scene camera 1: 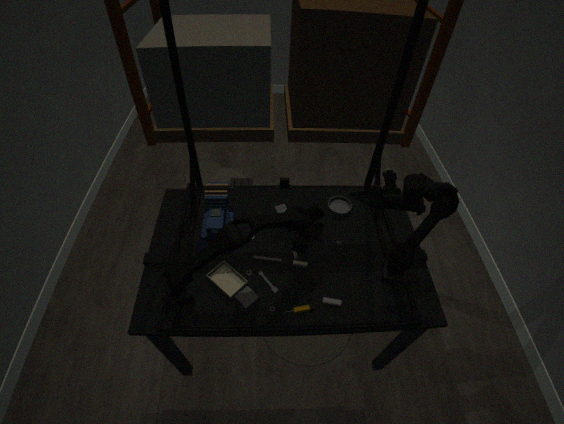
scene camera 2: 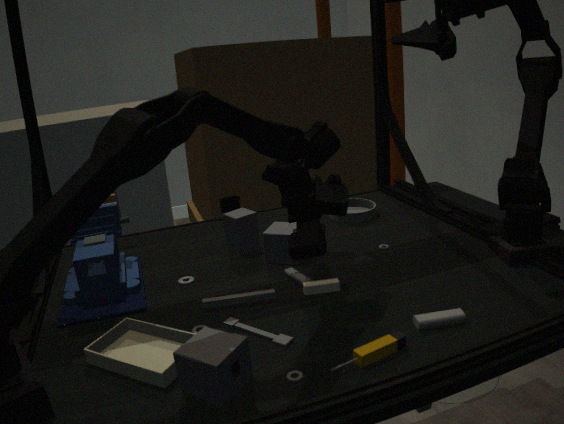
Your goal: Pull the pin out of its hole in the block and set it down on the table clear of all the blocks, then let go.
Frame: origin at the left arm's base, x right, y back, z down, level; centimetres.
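Where they show: left gripper, between the fingertips: [scene camera 1: 352, 195] [scene camera 2: 387, 21]; left arm's base, origin of its link: [scene camera 1: 395, 270] [scene camera 2: 523, 240]; right arm's base, origin of its link: [scene camera 1: 175, 289].
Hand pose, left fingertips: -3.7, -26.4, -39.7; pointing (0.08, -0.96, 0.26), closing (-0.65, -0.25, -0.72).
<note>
Each offset is from my left fingertips to the centre of the thing, as dx, dy, dz. "spot": to the spot under its first point.
My right gripper [scene camera 1: 307, 234] [scene camera 2: 307, 246] points down, low against the right side of a grey block with a pale top @(+11.8, -18.4, +39.3) [scene camera 2: 277, 244]. Its fingers are closed nearly together at the block, around the pin's place; they and the dark view hide the pin. A taller grey block @(+17.1, -27.4, +38.3) [scene camera 1: 281, 208] [scene camera 2: 243, 235] stands just behind and to the left. Another grey block @(-26.7, -27.6, +39.3) [scene camera 1: 246, 296] [scene camera 2: 212, 357], with a dark hole in its side, stands at the front left beside the tray. My left gripper [scene camera 1: 356, 195] [scene camera 2: 400, 39] is open and empty, raised high at the back right.
A cream tray @(-20.0, -38.7, +41.2) [scene camera 1: 213, 284] [scene camera 2: 125, 371], blue machine model @(spot: -1.7, -51.8, +37.1) [scene camera 2: 95, 272], flat bar @(-5.5, -26.5, +41.8) [scene camera 2: 239, 298], wrench @(-15.4, -23.2, +42.1) [scene camera 1: 268, 281] [scene camera 2: 257, 331], yellow screwdriver @(-23.7, -8.3, +41.5) [scene camera 1: 302, 309] [scene camera 2: 375, 350], white cylinder @(-16.6, +3.4, +41.6) [scene camera 1: 332, 301] [scene camera 2: 439, 319], pale pieces @(-3.6, -12.8, +41.5) [scene camera 2: 321, 286], round dish @(+33.8, -2.4, +41.2) [scene camera 1: 340, 205] and several washers lie around.
</note>
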